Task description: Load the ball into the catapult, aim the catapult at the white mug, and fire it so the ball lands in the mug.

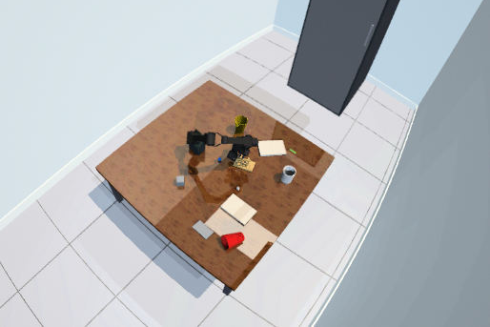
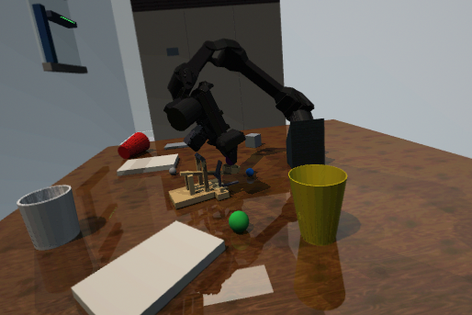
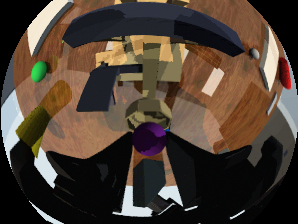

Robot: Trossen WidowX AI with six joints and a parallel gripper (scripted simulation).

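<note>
Right now the purple ball is 1 cm above my gripper tip. Round my gripper tip: blue ball (6 cm behind, 5 cm to the right, 6 cm below); green ball (2 cm ahead, 21 cm to the left, 5 cm below); wooden catapult (6 cm ahead, 3 cm to the left, 2 cm below).
</note>
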